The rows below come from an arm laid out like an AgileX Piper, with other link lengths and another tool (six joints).
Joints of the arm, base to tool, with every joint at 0 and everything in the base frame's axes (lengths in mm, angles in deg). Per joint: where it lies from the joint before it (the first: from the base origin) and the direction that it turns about. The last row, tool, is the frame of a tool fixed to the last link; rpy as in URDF.
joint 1: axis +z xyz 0 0 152.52
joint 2: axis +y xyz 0 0 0
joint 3: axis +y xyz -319.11 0 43.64
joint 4: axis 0.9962 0 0.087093 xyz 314.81 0 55.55
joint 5: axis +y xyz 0 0 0
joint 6: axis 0.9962 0 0.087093 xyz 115.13 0 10.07
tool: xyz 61.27 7 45.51 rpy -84.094 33.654 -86.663
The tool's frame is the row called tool.
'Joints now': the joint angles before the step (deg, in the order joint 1, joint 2, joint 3, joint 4, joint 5, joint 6). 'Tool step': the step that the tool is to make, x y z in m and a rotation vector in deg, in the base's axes. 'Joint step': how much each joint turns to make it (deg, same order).
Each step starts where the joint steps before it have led.
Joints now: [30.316 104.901 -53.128 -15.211 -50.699 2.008]
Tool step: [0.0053 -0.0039 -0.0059 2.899 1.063 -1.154]
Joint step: [0.009 1.568 0.003 2.206 -2.408 1.141]
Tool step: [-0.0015 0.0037 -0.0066 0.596 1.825 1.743]
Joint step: [-0.006 0.615 -0.010 -2.116 0.106 2.914]
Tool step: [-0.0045 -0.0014 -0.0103 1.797 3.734 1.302]
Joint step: [-0.009 0.090 1.406 -1.454 -0.157 4.454]
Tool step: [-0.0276 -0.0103 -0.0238 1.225 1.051 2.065]
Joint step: [0.012 0.036 6.555 -1.069 -6.756 0.637]
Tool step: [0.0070 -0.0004 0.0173 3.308 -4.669 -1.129]
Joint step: [-0.012 1.256 -2.134 2.036 -4.564 -1.774]
